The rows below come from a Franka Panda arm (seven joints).
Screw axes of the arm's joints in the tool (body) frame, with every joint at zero. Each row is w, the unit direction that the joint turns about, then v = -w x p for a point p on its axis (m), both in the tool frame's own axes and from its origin. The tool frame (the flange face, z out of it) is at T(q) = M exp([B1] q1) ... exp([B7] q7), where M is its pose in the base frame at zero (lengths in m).
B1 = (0, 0, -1, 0, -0.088, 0)
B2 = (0, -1, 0, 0.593, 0, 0.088)
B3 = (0, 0, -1, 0, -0.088, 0)
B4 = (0, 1, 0, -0.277, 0, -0.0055)
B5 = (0, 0, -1, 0, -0.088, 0)
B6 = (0, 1, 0, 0.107, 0, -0.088)
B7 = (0, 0, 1, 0, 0, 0)
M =
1 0 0 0.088
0 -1 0 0
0 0 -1 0.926
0 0 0 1
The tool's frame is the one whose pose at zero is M.
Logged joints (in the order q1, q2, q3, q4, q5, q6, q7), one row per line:
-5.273 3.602 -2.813 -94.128 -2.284 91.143 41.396
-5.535 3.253 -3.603 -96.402 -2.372 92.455 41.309
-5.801 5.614 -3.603 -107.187 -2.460 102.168 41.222
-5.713 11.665 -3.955 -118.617 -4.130 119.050 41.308
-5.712 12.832 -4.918 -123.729 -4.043 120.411 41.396
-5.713 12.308 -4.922 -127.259 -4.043 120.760 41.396
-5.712 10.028 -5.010 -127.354 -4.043 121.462 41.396
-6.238 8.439 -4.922 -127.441 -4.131 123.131 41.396
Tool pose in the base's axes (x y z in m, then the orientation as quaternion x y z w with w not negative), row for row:
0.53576 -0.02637 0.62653 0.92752 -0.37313 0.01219 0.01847
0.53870 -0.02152 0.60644 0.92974 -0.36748 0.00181 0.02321
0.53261 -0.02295 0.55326 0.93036 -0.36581 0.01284 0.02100
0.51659 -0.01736 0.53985 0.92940 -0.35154 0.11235 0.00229
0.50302 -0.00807 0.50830 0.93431 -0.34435 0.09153 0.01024
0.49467 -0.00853 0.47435 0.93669 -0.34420 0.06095 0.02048
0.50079 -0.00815 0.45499 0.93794 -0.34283 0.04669 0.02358
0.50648 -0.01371 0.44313 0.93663 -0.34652 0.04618 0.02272
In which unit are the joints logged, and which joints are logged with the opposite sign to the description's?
The joints are logged in degrees. Opposite sign: q2, q3.
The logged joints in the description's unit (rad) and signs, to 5 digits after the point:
-0.09203 -0.06287 0.04910 -1.64284 -0.03986 1.59075 0.72250
-0.09660 -0.05678 0.06288 -1.68253 -0.04140 1.61364 0.72098
-0.10125 -0.09798 0.06288 -1.87077 -0.04294 1.78317 0.71946
-0.09971 -0.20359 0.06903 -2.07026 -0.07208 2.07781 0.72096
-0.09969 -0.22396 0.08584 -2.15948 -0.07056 2.10157 0.72250
-0.09971 -0.21482 0.08591 -2.22109 -0.07056 2.10766 0.72250
-0.09969 -0.17502 0.08744 -2.22275 -0.07056 2.11991 0.72250
-0.10887 -0.14729 0.08591 -2.22427 -0.07210 2.14904 0.72250

